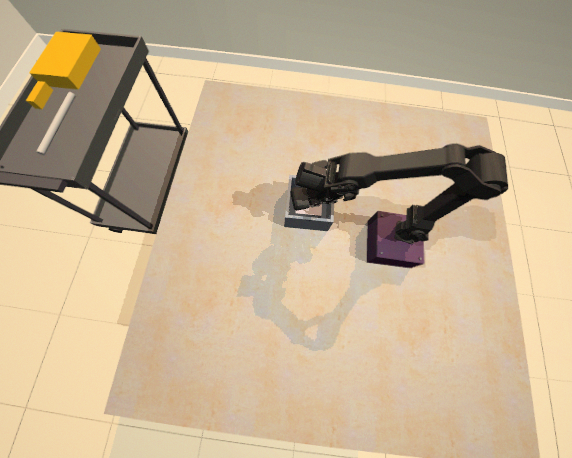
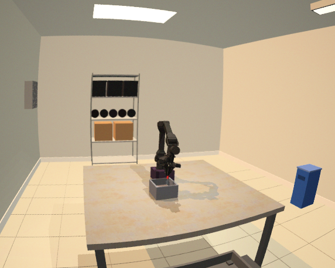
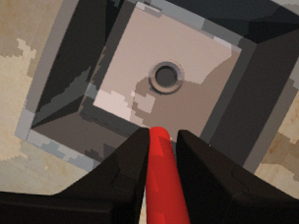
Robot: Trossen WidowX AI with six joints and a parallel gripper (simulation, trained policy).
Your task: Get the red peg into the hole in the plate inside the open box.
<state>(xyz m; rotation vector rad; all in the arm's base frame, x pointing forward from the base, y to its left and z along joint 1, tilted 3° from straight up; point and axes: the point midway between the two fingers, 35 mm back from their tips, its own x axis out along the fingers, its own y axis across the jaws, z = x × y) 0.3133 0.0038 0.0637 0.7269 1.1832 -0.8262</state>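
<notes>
Now: the red peg 2 cm above my gripper tip, 1 cm to the left of it and 1 cm behind it. Also, from my gripper tip: grey box: 11 cm below, 2 cm to the right, 1 cm ahead.
</notes>
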